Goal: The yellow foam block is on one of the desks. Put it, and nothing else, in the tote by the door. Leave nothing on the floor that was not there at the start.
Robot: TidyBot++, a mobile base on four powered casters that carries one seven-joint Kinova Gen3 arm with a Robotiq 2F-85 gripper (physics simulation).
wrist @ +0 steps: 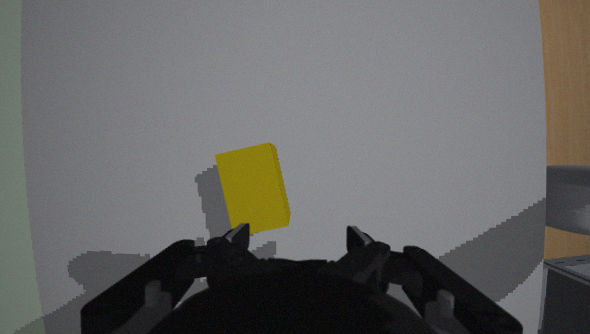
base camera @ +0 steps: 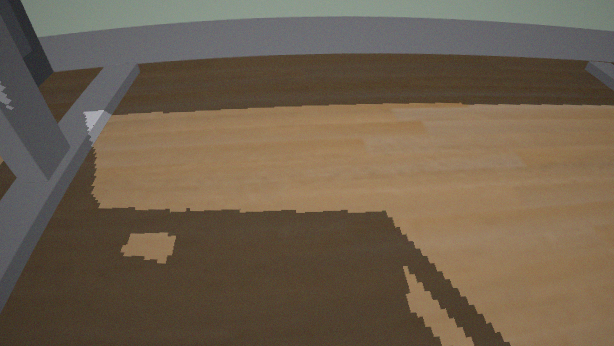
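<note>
The yellow foam block lies on a grey desk top in the wrist view, left of the middle and turned slightly. My gripper is open, with no object between its fingers. It is above the desk. The left fingertip overlaps the block's near edge in the picture, and the block stands mostly ahead of and to the left of the gap between the fingers. The block's near left corner is hidden behind that fingertip. The tote by the door does not show in either view.
In the wrist view, wooden floor and part of the robot's base show at the right, and a green wall at the left. In the base camera view, grey beams stand at the left over the wooden floor, with a grey band along the wall.
</note>
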